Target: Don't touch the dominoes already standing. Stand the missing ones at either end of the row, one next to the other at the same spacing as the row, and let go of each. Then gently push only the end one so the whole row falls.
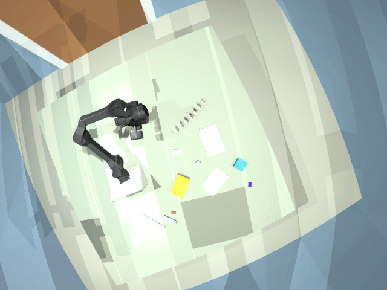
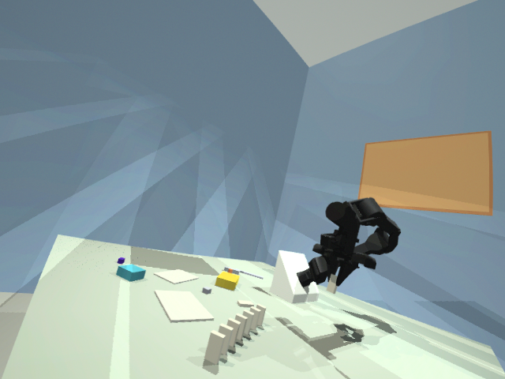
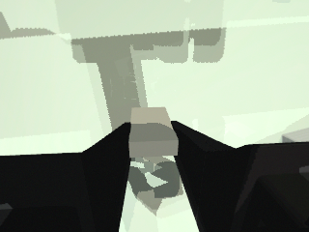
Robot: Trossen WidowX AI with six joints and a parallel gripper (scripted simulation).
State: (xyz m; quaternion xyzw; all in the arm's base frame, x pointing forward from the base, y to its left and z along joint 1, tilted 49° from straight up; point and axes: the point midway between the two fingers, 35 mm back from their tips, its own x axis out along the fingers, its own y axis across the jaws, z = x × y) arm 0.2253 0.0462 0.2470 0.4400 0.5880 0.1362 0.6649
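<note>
Right now the grey cube is 15 cm ahead of my gripper tip, 34 cm to the right of it and 14 cm below it. The rest, counted from my gripper tip: orange cube: 12 cm behind, 53 cm to the right, 13 cm below; then yellow block: 41 cm to the right, 13 cm below; then cyan block: 37 cm ahead, 47 cm to the right, 13 cm below.
</note>
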